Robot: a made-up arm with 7 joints.
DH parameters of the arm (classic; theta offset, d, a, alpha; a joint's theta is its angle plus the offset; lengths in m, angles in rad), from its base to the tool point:
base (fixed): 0 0.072 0 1.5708
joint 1: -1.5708 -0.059 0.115 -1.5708
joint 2: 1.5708 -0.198 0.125 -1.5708
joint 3: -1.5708 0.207 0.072 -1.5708
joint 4: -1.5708 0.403 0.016 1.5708
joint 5: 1.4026 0 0.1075 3.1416
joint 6: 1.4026 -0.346 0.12 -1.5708
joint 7: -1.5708 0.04 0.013 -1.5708
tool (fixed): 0 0.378 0 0
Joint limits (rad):
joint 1: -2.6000..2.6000
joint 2: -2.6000..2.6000
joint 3: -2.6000..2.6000
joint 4: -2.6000..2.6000
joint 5: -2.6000..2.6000
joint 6: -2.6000..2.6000
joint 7: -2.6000..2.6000
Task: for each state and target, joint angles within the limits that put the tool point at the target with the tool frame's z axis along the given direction. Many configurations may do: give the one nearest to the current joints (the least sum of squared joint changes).
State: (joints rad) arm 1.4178 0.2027 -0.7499 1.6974 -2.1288 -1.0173 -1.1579
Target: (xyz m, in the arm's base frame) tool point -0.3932 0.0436 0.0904 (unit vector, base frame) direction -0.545 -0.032 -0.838
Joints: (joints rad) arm 0.8717 0.0613 -0.9488 2.2844 -2.5598 -0.6057 -0.4645
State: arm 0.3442 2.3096 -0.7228 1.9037 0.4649 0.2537 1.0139
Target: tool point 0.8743 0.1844 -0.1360 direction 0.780 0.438 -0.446
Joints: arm 0.7103 2.5491 -1.2401 2.6000 0.3028 0.1106 1.5038
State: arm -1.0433 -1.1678 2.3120 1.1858 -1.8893 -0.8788 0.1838
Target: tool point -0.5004 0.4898 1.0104 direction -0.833 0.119 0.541
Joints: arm -1.1235 -0.9183 2.5452 1.8253 -1.2429 -1.3197 0.0326
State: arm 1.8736 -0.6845 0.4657 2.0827 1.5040 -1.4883 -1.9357
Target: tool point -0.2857 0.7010 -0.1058 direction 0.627 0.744 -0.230
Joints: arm 1.5714 0.1189 0.2063 2.2656 2.1606 -2.0459 -2.4939
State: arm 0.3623 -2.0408 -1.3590 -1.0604 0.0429 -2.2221 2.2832
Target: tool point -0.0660 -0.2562 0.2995 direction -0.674 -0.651 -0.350
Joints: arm 0.9610 -2.2343 -1.8186 -1.7619 -0.2483 -1.9562 2.3308
